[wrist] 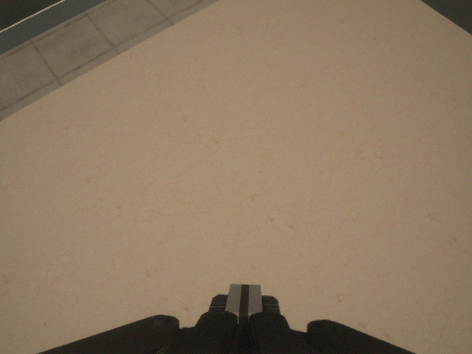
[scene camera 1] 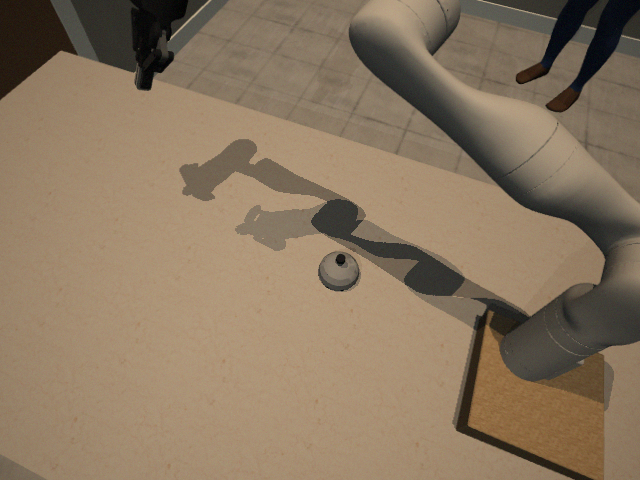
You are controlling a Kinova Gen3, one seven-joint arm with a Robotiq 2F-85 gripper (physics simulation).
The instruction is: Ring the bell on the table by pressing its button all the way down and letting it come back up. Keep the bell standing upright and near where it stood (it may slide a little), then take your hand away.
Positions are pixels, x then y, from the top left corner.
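In the wrist view a grey domed bell is out of frame; the bell shows in scene camera 1 (336,276). Both the wrist view and scene camera 1 show the gripper. On the gripper (scene camera 1: 143,80) and (wrist: 210,306) are the same spot.
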